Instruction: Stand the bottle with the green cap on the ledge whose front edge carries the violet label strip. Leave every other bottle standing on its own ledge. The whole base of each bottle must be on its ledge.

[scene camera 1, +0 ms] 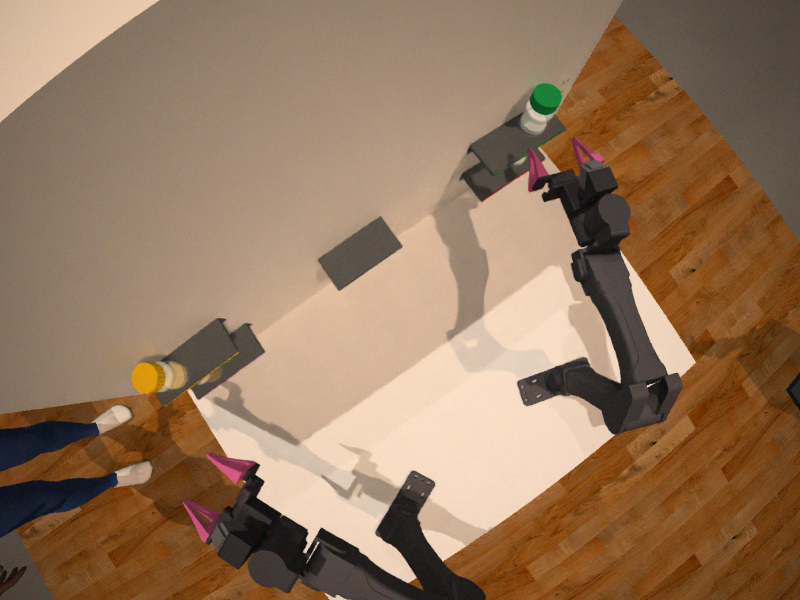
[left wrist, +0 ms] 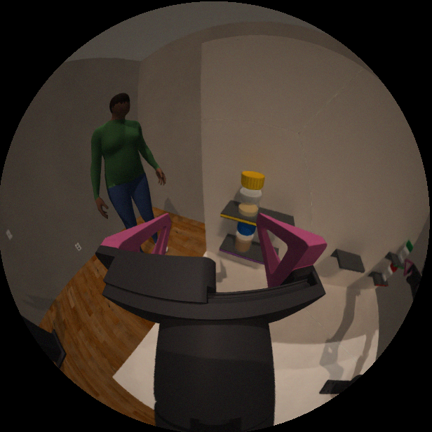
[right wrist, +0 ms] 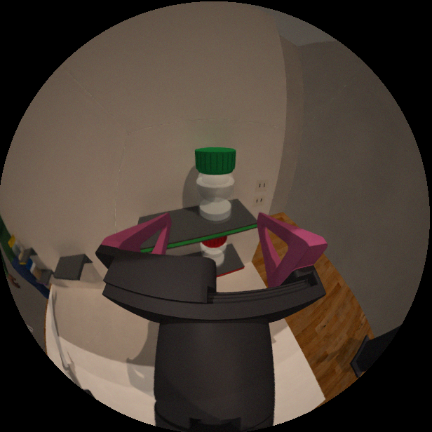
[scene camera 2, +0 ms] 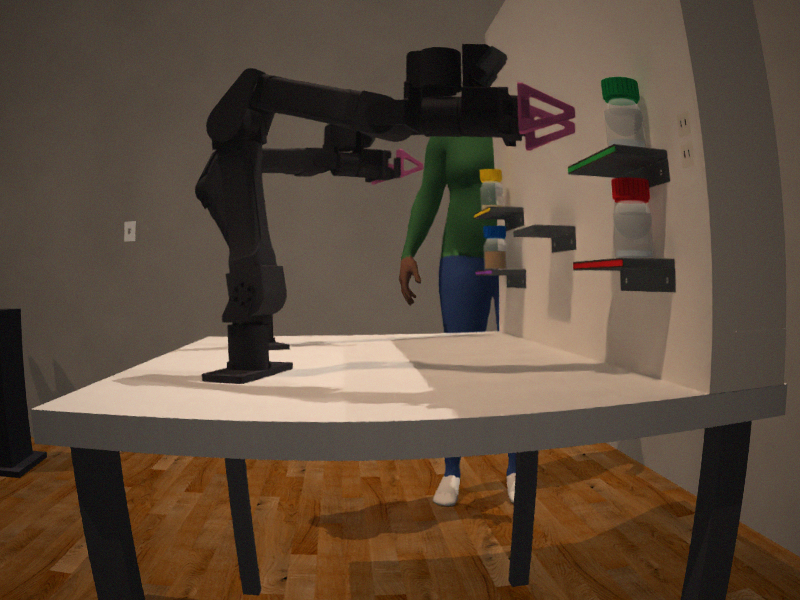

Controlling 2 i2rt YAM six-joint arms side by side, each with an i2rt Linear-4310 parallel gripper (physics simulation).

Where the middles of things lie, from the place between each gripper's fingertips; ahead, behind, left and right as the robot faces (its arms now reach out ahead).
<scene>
The green-capped bottle (scene camera 2: 624,123) is 6 cm ahead of my right hand, 3 cm to the right of it and 1 cm above it. From my right hand the other things lie so: plain ledge (scene camera 1: 374,243): 9 cm ahead, 41 cm to the left, 12 cm below; then green-strip ledge (scene camera 1: 504,145): 6 cm ahead, 1 cm to the left, 5 cm below; then red-strip ledge (scene camera 1: 482,183): 6 cm ahead, 1 cm to the left, 19 cm below.
The yellow-capped bottle (scene camera 1: 149,377) lies 190 mm ahead of my left hand, 30 mm to the right of it and 50 mm below it. From my left hand the other things lie so: plain ledge (160 mm ahead, 460 mm to the right, 180 mm below); yellow-strip ledge (scene camera 1: 210,347) (190 mm ahead, 60 mm to the right, 110 mm below); violet-strip ledge (scene camera 1: 249,347) (190 mm ahead, 60 mm to the right, 250 mm below).
</scene>
